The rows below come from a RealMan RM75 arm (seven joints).
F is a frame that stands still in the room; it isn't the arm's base.
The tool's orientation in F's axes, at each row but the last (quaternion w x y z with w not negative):
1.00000, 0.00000, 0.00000, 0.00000
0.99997, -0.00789, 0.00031, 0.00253
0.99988, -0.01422, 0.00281, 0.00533
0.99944, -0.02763, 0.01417, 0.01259
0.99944, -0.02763, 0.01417, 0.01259
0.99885, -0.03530, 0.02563, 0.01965
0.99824, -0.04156, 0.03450, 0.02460
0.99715, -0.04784, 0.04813, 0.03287
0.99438, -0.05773, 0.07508, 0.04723
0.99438, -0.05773, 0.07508, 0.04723
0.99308, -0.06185, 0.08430, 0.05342
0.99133, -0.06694, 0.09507, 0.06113
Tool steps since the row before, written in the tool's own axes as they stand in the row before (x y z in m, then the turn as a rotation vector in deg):
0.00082, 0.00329, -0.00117, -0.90, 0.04, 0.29
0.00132, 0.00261, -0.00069, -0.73, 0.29, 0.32
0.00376, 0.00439, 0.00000, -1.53, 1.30, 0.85
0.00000, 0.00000, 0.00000, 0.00, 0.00, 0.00
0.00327, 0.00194, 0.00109, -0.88, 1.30, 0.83
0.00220, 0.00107, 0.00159, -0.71, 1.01, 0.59
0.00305, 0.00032, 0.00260, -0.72, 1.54, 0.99
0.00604, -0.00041, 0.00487, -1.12, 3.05, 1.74
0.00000, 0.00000, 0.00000, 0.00, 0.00, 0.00
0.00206, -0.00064, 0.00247, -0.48, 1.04, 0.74
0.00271, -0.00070, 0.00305, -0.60, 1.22, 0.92
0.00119, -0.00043, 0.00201, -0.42, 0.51, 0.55
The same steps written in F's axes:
0.00082, 0.00329, -0.00117, -0.90, 0.04, 0.29
0.00131, 0.00261, -0.00073, -0.73, 0.29, 0.32
0.00371, 0.00443, -0.00015, -1.54, 1.31, 0.82
0.00000, 0.00000, 0.00000, 0.00, 0.00, 0.00
0.00325, 0.00208, 0.00089, -0.89, 1.32, 0.78
0.00223, 0.00126, 0.00139, -0.72, 1.02, 0.55
0.00320, 0.00068, 0.00234, -0.73, 1.58, 0.91
0.00648, 0.00044, 0.00426, -1.16, 3.13, 1.55
0.00000, 0.00000, 0.00000, 0.00, 0.00, 0.00
0.00245, -0.00016, 0.00218, -0.47, 1.08, 0.69
0.00323, -0.00003, 0.00259, -0.58, 1.27, 0.87
0.00158, 0.00000, 0.00177, -0.38, 0.54, 0.56

